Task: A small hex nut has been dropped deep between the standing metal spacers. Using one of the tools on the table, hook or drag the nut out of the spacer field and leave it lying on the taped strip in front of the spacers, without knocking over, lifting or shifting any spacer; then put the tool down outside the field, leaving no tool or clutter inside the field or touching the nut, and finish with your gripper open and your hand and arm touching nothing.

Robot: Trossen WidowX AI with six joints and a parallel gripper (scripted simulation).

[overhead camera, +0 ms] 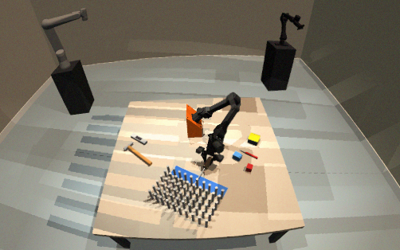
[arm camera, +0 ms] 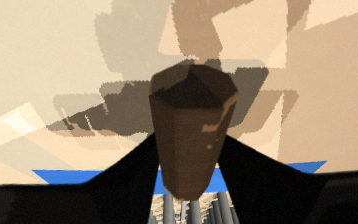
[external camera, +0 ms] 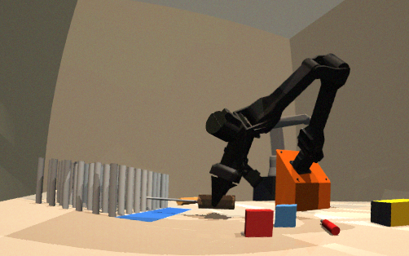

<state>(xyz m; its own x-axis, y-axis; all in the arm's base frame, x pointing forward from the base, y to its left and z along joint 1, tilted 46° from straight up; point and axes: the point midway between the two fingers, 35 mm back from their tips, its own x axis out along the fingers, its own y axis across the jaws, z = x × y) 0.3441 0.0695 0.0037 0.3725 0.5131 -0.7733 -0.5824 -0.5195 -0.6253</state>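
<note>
Right now my gripper tip is 110 mm short of the blue taped strip, 80 mm to the left of it and 30 mm above it. Also, from my gripper tip: red cube 80 mm ahead, 280 mm to the left, 10 mm below; then red screwdriver 70 mm behind, 300 mm to the left, 20 mm below; then blue cube 40 mm behind, 220 mm to the left, 10 mm below.
</note>
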